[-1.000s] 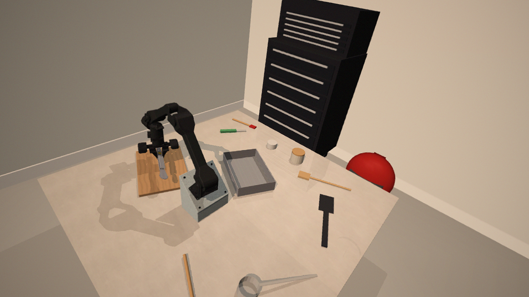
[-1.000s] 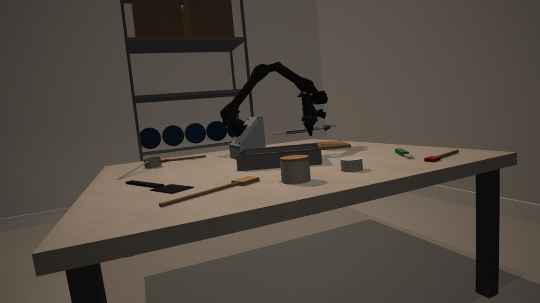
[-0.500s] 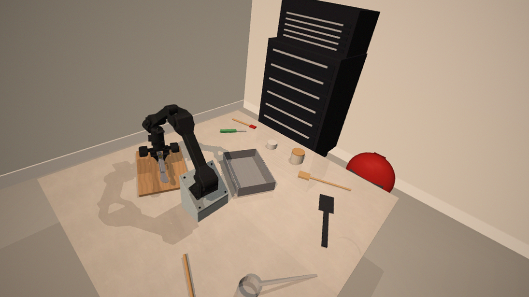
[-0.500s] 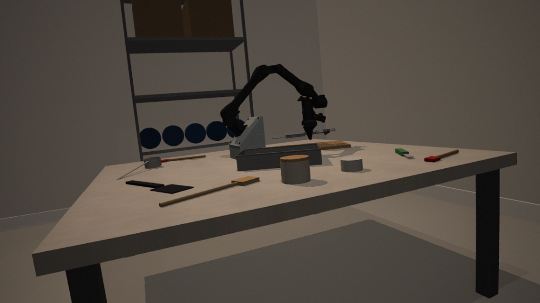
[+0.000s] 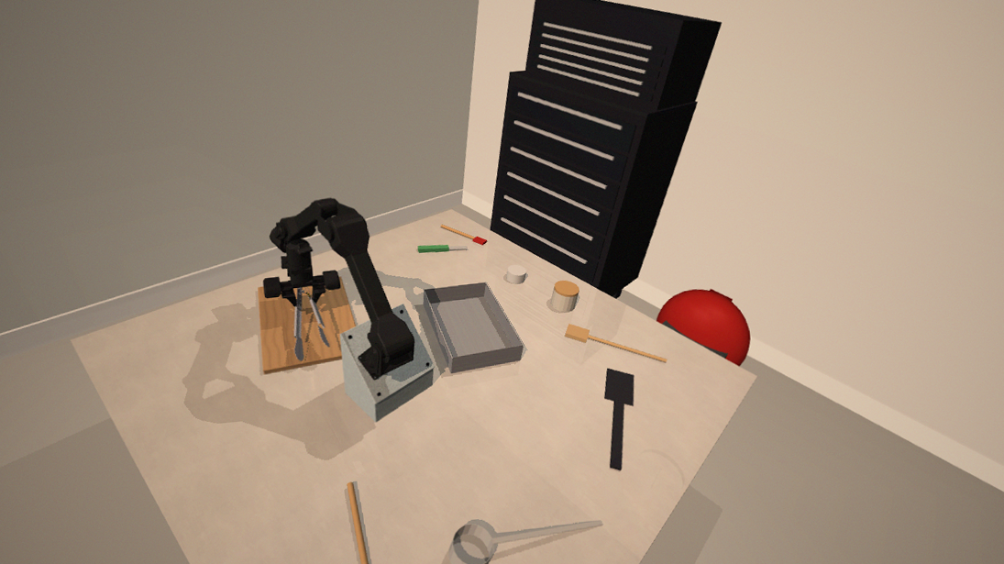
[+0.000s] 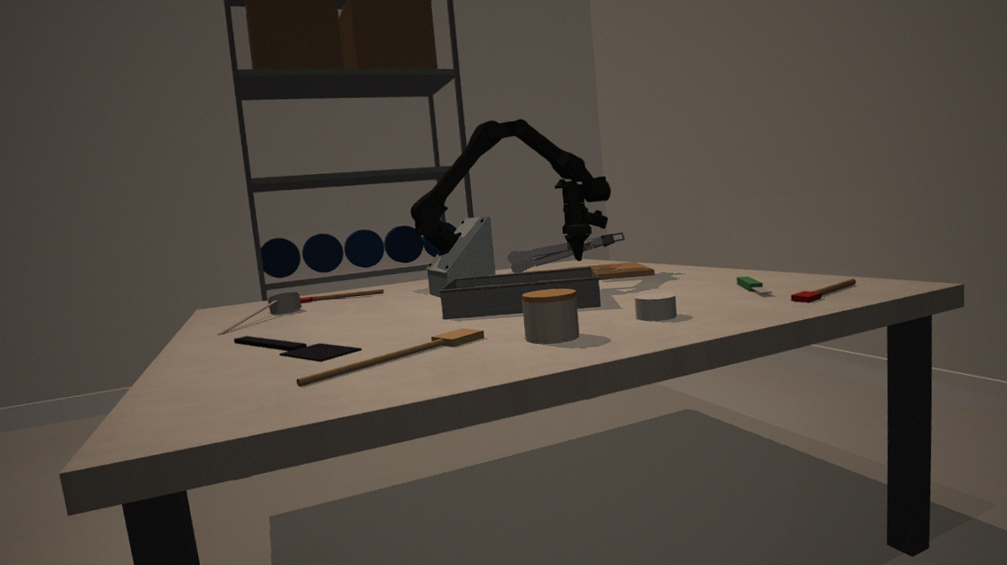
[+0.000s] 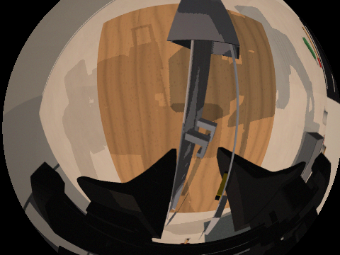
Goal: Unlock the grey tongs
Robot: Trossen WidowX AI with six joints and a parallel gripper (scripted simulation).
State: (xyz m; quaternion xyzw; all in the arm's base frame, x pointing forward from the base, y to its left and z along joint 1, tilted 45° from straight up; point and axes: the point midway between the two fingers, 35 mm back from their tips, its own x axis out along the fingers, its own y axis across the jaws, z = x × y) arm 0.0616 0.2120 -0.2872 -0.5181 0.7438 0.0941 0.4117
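The wooden board is 4 cm below my gripper tip. Also, from my gripper tip: green-handled tool 58 cm ahead, 2 cm to the right, 4 cm below; white cylinder 61 cm ahead, 31 cm to the right, 3 cm below; roasting tin 28 cm ahead, 36 cm to the right, 2 cm below.
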